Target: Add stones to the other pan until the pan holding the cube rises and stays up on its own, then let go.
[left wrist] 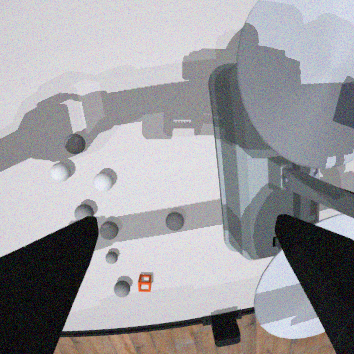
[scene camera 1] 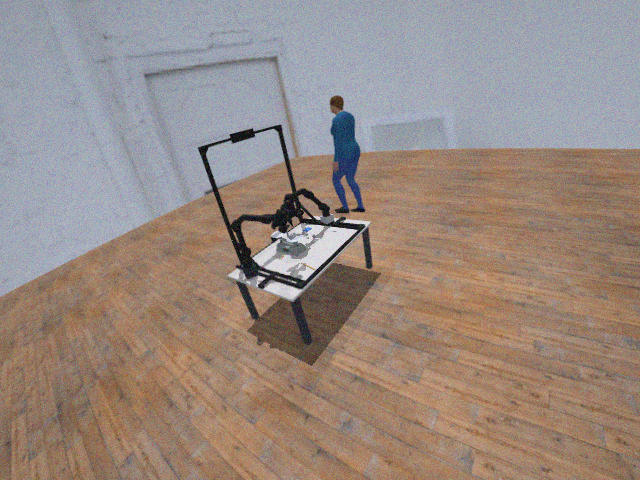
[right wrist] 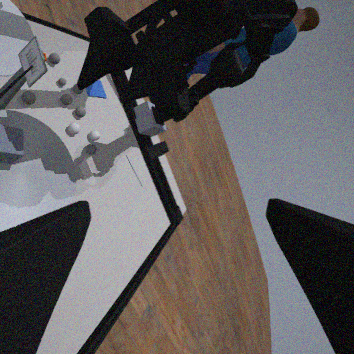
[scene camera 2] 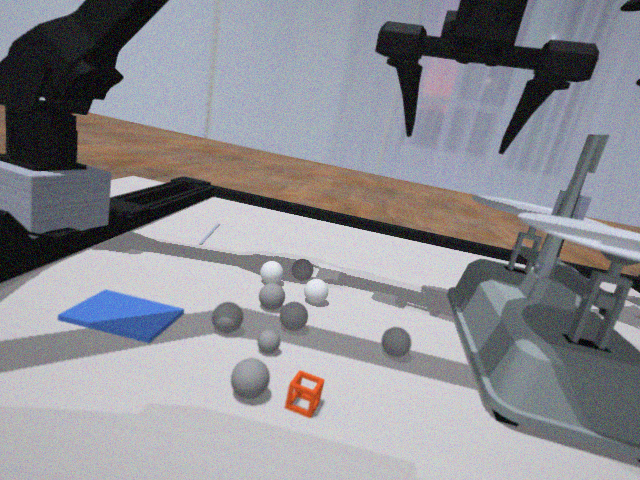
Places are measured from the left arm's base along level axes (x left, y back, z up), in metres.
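Where they show: left gripper, fingertip midpoint: [left wrist: 188, 224] [scene camera 1: 296, 224] [right wrist: 101, 94] [scene camera 2: 453, 145]; right gripper, fingertip midpoint: [scene camera 1: 291, 219] [right wrist: 179, 208] [scene camera 2: 630, 43]; left arm's base, origin of the base link: [scene camera 1: 326, 215] [right wrist: 157, 115] [scene camera 2: 41, 163]; right arm's base, origin of the base link: [scene camera 1: 248, 266].
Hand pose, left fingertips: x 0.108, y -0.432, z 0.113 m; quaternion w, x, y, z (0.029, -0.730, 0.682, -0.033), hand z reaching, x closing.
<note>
Each offset is from my left fingertips to the top centre of the thing. "spot": to the spot under its first point.
A grey balance scale @[dz +0.032, dx +0.008, dy -0.127 m] [scene camera 1: 292, 248] [scene camera 2: 547, 377] [left wrist: 234, 165] stands on the table. Its large pan @[dz -0.057, dx +0.100, dy -0.107 m] [left wrist: 280, 95] at the top right of the left wrist view carries a dark block @[spot: dz -0.045, dx +0.074, dy -0.116 m] [left wrist: 346, 106], cut by the view's edge. The other pan @[dz -0.045, dx -0.085, dy -0.148 m] [left wrist: 285, 295] is partly hidden by a finger; no stone shows on its visible part. Which pan is higher I cannot tell. Several round grey and white stones [scene camera 2: 250, 378] [left wrist: 174, 221] lie on the table beside the scale. My left gripper [scene camera 2: 455, 144] [left wrist: 188, 224] is open and empty above the table. My right gripper [right wrist: 179, 208] is open and empty.
A blue flat square @[spot: dz -0.196, dx -0.200, dy +0.226 m] [scene camera 2: 116, 312] [right wrist: 96, 90] lies left of the stones in scene camera 2. An orange open-frame cube @[dz -0.181, dx -0.212, dy +0.039 m] [scene camera 2: 292, 396] [left wrist: 145, 283] lies beside a stone. A thin rod @[dz -0.199, dx +0.079, dy +0.323 m] [scene camera 2: 209, 234] lies farther back. A person [scene camera 1: 345, 147] stands behind the table.
</note>
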